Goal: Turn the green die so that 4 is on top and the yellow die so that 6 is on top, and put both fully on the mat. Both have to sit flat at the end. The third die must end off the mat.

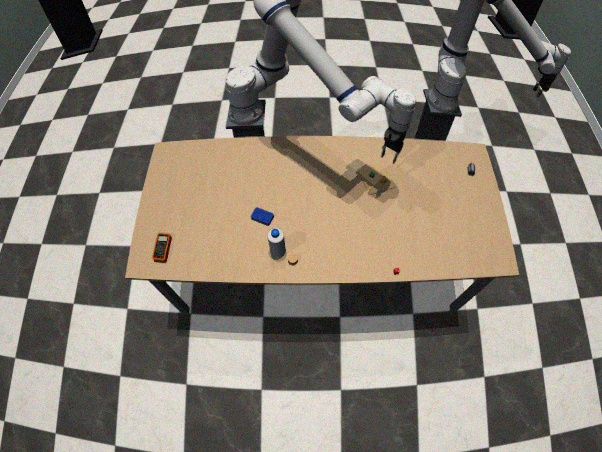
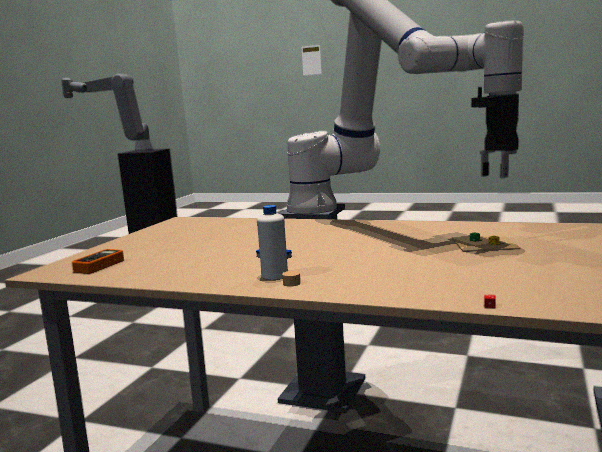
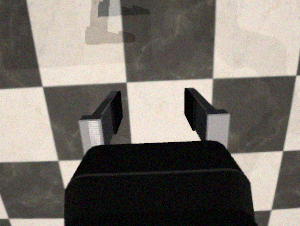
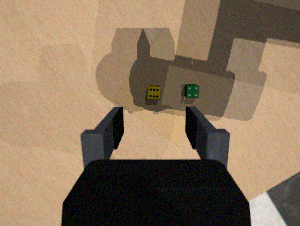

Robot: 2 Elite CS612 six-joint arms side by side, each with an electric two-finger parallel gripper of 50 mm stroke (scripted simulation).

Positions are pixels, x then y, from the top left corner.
Labels:
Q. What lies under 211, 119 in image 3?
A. The left gripper.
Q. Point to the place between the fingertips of the right gripper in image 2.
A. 494, 176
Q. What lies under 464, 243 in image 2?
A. A thin tan mat.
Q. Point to a multimeter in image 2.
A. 108, 257

